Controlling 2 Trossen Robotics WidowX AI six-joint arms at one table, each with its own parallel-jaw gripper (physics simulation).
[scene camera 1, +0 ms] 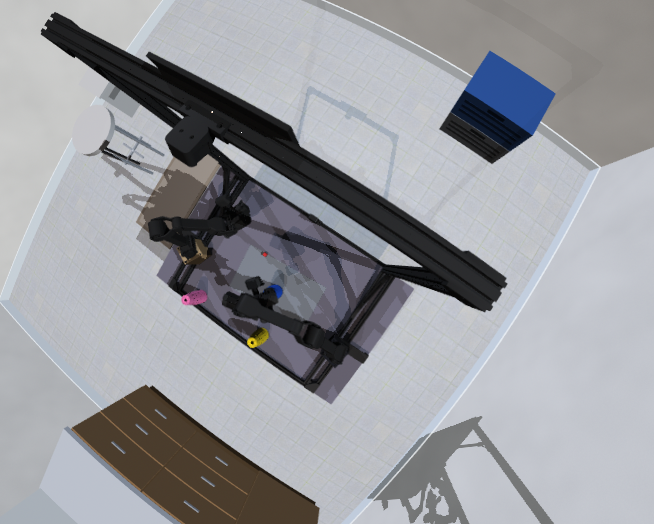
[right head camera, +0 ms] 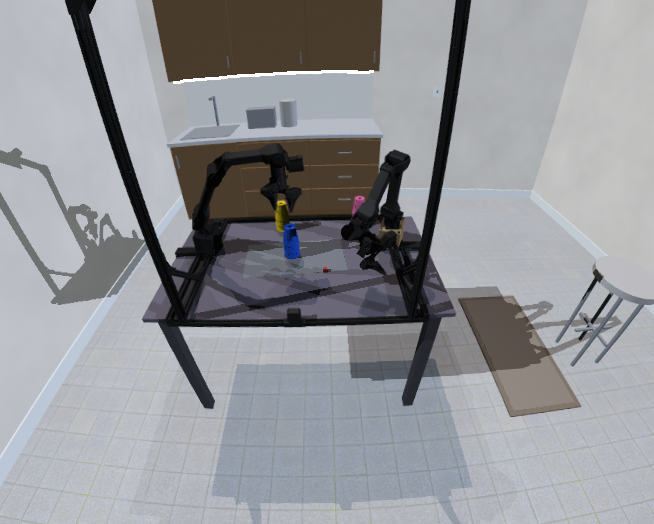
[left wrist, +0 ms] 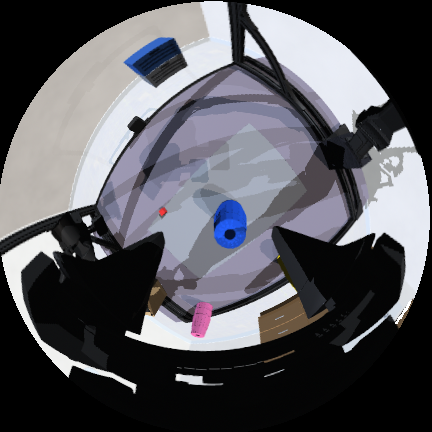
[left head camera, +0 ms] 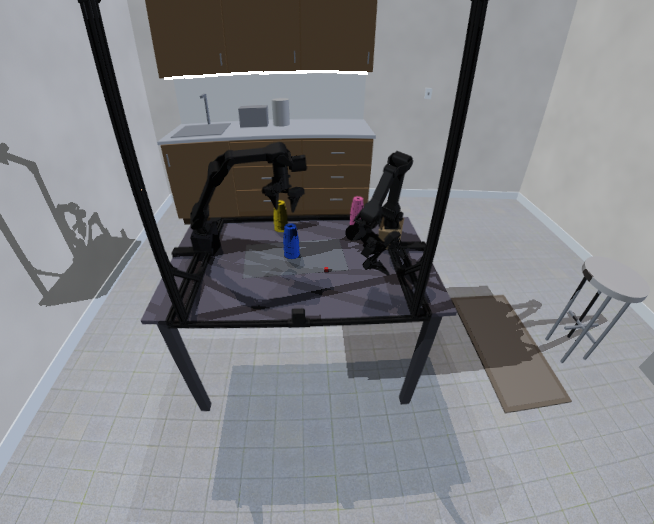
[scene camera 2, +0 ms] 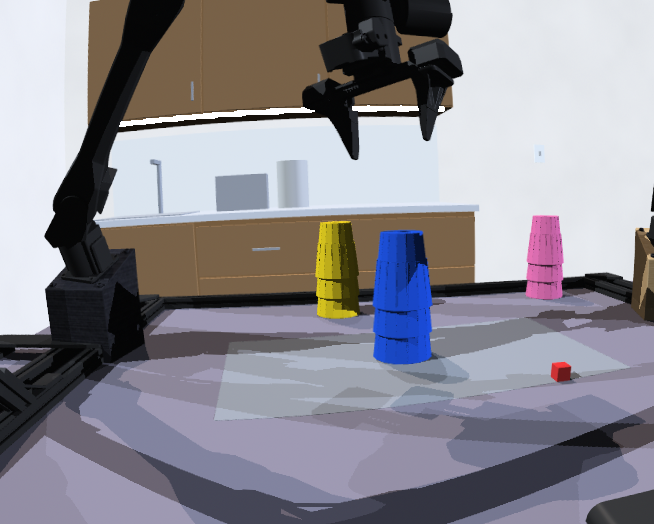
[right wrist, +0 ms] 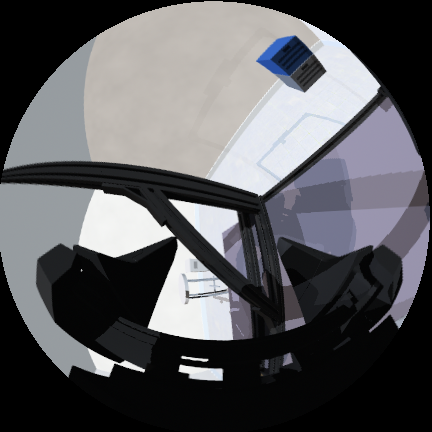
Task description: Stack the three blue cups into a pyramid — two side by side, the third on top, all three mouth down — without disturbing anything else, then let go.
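Frame: origin at the left arm's base, x back, y down, z right, level; millimetres.
Seen in the pictures: left gripper, between the fingertips: [right head camera: 283,211] [left wrist: 219,234] [left head camera: 284,211] [scene camera 2: 389,150]; right gripper, between the fingertips: [scene camera 1: 234,195] [right head camera: 393,267] [left head camera: 396,267] [right wrist: 228,242]; left arm's base, origin of its link: [scene camera 1: 334,353] [right head camera: 205,229] [left wrist: 356,147] [left head camera: 203,229] [scene camera 2: 90,268]; right arm's base, origin of its link: [scene camera 1: 189,251] [right head camera: 392,223] [left head camera: 391,223].
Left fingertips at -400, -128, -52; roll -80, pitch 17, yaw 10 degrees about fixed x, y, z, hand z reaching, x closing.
Offsets run from my left fingertips to a thing's top centre, as dx, dy, dz.
The three blue cups {-7, +94, -34} [left head camera: 291,243] [right head camera: 291,243] [scene camera 1: 276,290] [scene camera 2: 401,294] [left wrist: 230,217] are nested in one upright stack, mouth down, on the pale translucent sheet [left head camera: 256,263] [scene camera 2: 262,384] at the middle of the table. My left gripper [scene camera 2: 390,148] [left wrist: 219,234] is open and empty, pointing down, well above the blue stack. In the left wrist view the stack's top shows between and beyond the fingertips. My right gripper [right wrist: 228,242] is open and empty, at the right side of the table, away from the cups. In scene camera 1 the left arm covers part of the blue stack.
A yellow cup stack {+136, +94, -232} [left head camera: 280,218] [scene camera 1: 257,337] [scene camera 2: 336,270] stands behind the blue one. A pink stack {-226, +94, -411} [scene camera 1: 194,297] [scene camera 2: 544,256] stands at the back right in scene camera 2. A small red cube {-191, +230, +30} [left head camera: 326,269] [scene camera 2: 560,371] lies near the sheet's edge. A tan box [scene camera 1: 193,253] is by the right arm.
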